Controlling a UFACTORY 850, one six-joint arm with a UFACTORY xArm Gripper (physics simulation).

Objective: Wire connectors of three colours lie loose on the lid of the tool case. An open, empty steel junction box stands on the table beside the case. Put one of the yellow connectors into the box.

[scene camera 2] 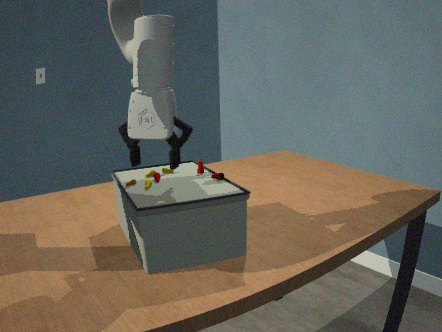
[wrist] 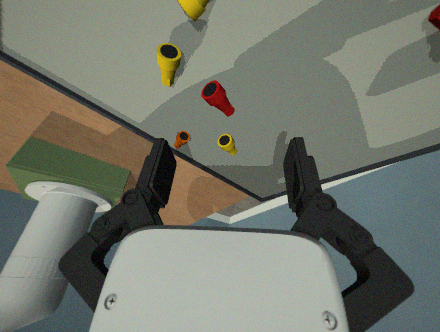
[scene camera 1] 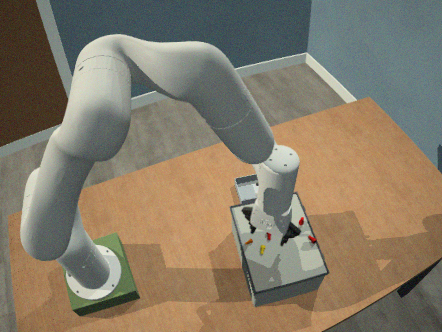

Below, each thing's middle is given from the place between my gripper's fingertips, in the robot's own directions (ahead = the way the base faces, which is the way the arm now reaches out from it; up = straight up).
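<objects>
From the grey tool case [scene camera 2: 187, 219], my hand is 10 cm above it and 3 cm short of it now.
</objects>
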